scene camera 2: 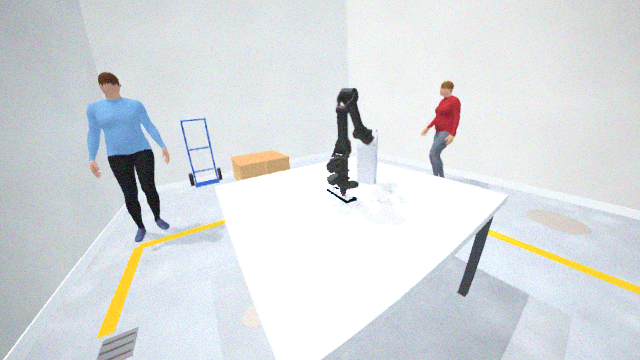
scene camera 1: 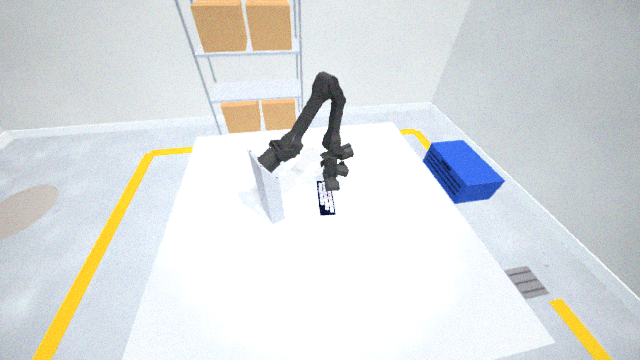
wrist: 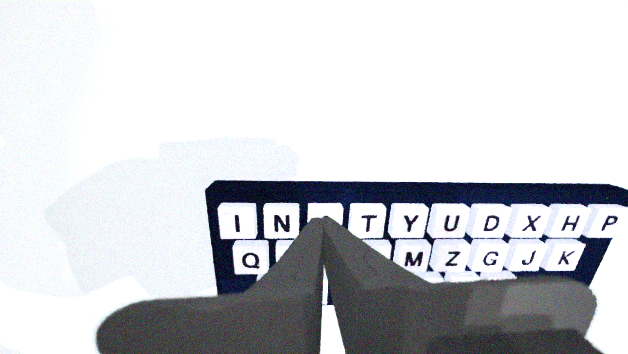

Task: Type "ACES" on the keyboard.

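Pixels of known places: gripper, fingertip midpoint: [scene camera 2: 343,195] [wrist: 320,226]; arm's base, origin of the base link: [scene camera 2: 367,138] [scene camera 1: 264,165].
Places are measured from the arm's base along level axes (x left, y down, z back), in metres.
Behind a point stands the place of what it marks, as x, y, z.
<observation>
The dark blue keyboard [scene camera 1: 327,212] @(0.052, 0.272, -0.238) [scene camera 2: 351,200] @(0.238, 0.276, -0.177) [wrist: 400,192] @(0.167, 0.272, -0.235) with white keys lies on the table. In the wrist view, its top row shows I, N, a key [wrist: 326,209] @(0.198, 0.267, -0.218) whose letter is covered, then T, Y, U, D, X, H, P. My gripper [scene camera 1: 332,189] @(0.198, 0.264, -0.210) [scene camera 2: 343,193] @(0.198, 0.264, -0.210) [wrist: 320,226] @(0.198, 0.264, -0.210) is shut and empty, pointing down, its tips over that covered key between N and T. Whether they touch it I cannot tell. The second row shows Q, M, Z, G, J, K. My fingers hide other second-row letters and much of the bottom row; C, E and S cannot be read.
A white upright panel [scene camera 1: 270,195] @(-0.053, 0.099, -0.033) [scene camera 2: 367,162] @(0.027, 0.140, -0.010) stands on the white table [scene camera 1: 320,280] @(-0.241, 0.283, -0.278) [scene camera 2: 300,250] @(0.565, 0.283, -0.460) beside the arm. A blue box [scene camera 1: 467,167], a shelf rack [scene camera 1: 250,52], a hand truck [scene camera 2: 199,148] and two people [scene camera 2: 122,125] [scene camera 2: 446,117] are off the table.
</observation>
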